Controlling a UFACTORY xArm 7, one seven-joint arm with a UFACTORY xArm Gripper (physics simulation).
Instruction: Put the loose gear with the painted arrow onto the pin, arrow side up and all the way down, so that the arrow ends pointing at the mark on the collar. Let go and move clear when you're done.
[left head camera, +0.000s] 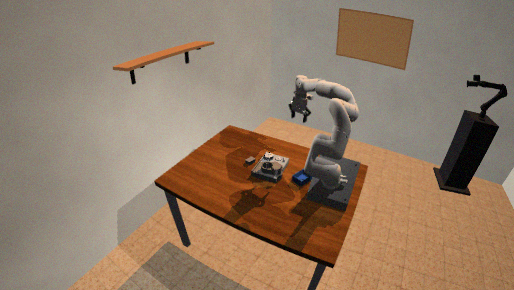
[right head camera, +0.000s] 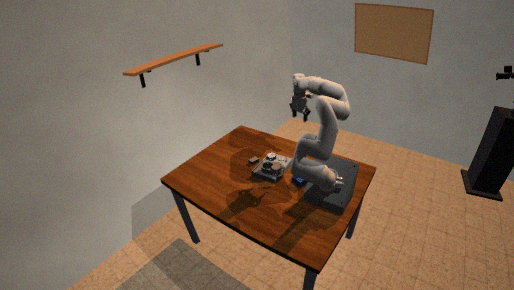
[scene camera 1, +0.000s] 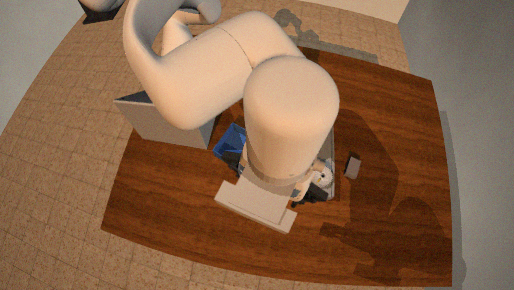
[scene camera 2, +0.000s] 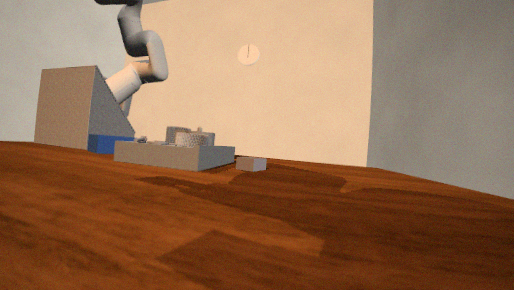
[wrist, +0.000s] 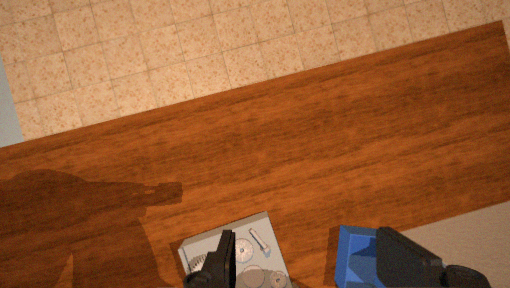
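Seen in the pictures: gripper, between the fingertips: (left head camera: 298, 119) (right head camera: 300, 119) (wrist: 305, 252); arm's base, origin of its link: (right head camera: 328, 180) (scene camera 2: 95, 104).
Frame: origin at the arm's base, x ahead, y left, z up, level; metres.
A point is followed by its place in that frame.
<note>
The loose gear with the painted arrow (left head camera: 268, 156) {x 0.448, y -0.186, z -0.082 m} (right head camera: 271, 156) {x 0.444, y -0.189, z -0.082 m} (scene camera 1: 323, 176) {x 0.457, y -0.202, z -0.097 m} (scene camera 2: 192, 139) {x 0.463, y -0.232, z -0.092 m} lies in a corner of the grey tray (left head camera: 263, 176) {x 0.420, y -0.019, z -0.118 m} (scene camera 2: 155, 154) {x 0.408, y -0.258, z -0.124 m}, its yellow arrow upward in scene camera 1. In the wrist view the gear (wrist: 196, 262) {x 0.463, y -0.234, z -0.090 m} is partly behind one finger. The pin (scene camera 2: 199, 129) {x 0.417, y -0.084, z -0.064 m} stands up behind the gear in scene camera 2; the collar is too small or hidden for its mark to be read. My gripper (left head camera: 299, 118) {x 0.291, y -0.314, z 0.164 m} (right head camera: 300, 117) {x 0.291, y -0.314, z 0.164 m} (wrist: 305, 252) {x 0.291, y -0.314, z 0.164 m} is open and empty, pointing down, high above the table and apart from the gear.
A blue bin (left head camera: 301, 178) {x 0.195, y -0.114, z -0.143 m} (scene camera 1: 230, 140) {x 0.173, y -0.077, z -0.143 m} (scene camera 2: 102, 144) {x 0.201, y -0.160, z -0.122 m} (wrist: 343, 255) {x 0.219, y -0.128, z -0.117 m} stands between tray and robot base. A small grey block (left head camera: 250, 160) {x 0.562, y -0.148, z -0.120 m} (right head camera: 253, 160) {x 0.562, y -0.147, z -0.119 m} (scene camera 1: 352, 167) {x 0.564, y -0.164, z -0.120 m} (scene camera 2: 250, 164) {x 0.569, y -0.195, z -0.131 m} lies beside the tray. Small discs and a bolt (wrist: 259, 242) {x 0.351, y -0.220, z -0.098 m} lie in the tray. The arm hides much of the tray in scene camera 1.
</note>
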